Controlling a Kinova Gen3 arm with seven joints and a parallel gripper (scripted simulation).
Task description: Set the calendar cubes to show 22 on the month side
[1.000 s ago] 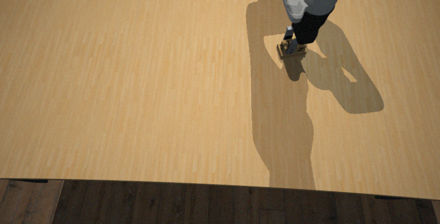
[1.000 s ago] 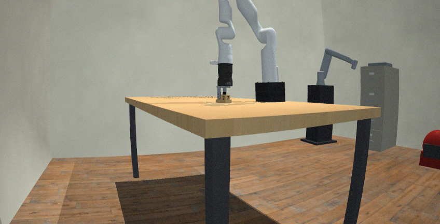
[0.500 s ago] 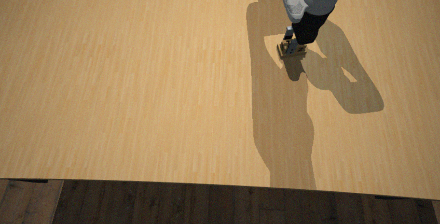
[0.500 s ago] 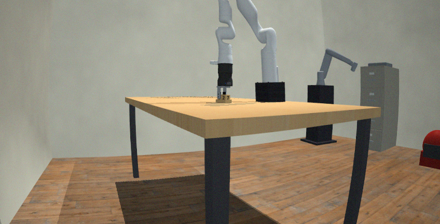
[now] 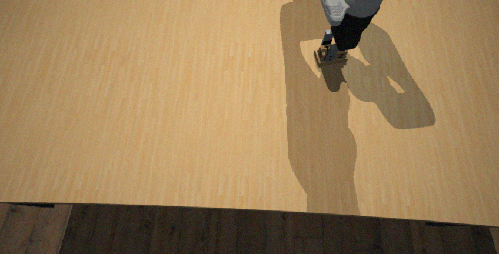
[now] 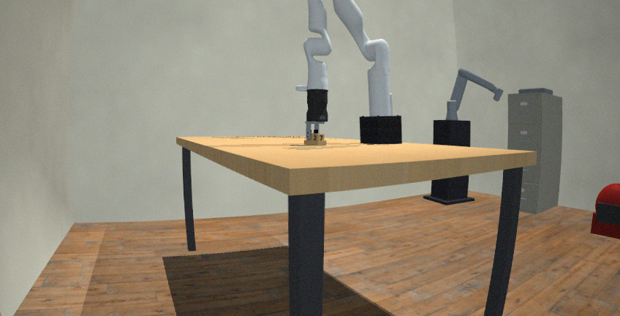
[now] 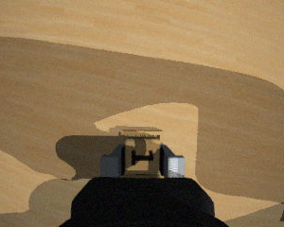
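The wooden calendar tray lies 3 cm below my hand, 1 cm to the left of it and 1 cm behind it. Also, from my hand: wooden number cube: 3 cm to the left, 1 cm below, 1 cm behind.
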